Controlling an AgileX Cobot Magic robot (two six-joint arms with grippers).
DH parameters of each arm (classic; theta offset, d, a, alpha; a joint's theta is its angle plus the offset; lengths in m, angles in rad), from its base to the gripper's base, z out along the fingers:
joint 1: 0 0.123 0 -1.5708
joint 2: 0.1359 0 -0.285 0
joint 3: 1.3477 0 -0.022 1.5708
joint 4: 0 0.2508 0 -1.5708
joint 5: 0 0 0.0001 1.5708
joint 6: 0 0.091 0 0
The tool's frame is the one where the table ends.
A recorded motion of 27 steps. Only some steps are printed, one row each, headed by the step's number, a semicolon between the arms.
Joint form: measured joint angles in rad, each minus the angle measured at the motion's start. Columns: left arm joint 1, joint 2, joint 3, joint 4, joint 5, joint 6; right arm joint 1, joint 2, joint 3, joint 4, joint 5, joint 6.
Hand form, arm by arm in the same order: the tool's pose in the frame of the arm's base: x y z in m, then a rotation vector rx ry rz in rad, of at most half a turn. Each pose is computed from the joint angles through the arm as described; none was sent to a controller.
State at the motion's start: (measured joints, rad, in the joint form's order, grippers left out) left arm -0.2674 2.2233 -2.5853 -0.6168 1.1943 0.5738; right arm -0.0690 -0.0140 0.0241 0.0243 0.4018 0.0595
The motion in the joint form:
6: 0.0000 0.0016 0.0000 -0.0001 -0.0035 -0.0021; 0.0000 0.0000 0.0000 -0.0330 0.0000 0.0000
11: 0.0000 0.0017 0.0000 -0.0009 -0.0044 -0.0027; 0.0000 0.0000 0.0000 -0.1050 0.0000 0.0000
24: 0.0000 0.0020 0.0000 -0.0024 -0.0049 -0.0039; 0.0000 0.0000 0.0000 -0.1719 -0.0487 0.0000
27: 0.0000 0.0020 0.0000 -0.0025 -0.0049 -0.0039; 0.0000 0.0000 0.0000 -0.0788 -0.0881 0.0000
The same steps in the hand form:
6: 0.4493 -0.1738 0.4044 0.9123 1.9823 -0.6049; 0.0515 -0.0039 0.1698 0.1164 1.8919 -0.0152
11: 0.4493 -0.1738 0.4044 0.9110 1.9818 -0.6060; 0.0514 -0.0064 0.1699 0.0728 1.8937 -0.0870
24: 0.4494 -0.1740 0.4044 0.9093 1.9819 -0.6084; 0.0525 -0.0083 0.1744 0.0263 1.8454 -0.1504
27: 0.4494 -0.1740 0.4044 0.9093 1.9819 -0.6085; 0.0537 -0.0052 0.1775 0.0812 1.8055 -0.0589

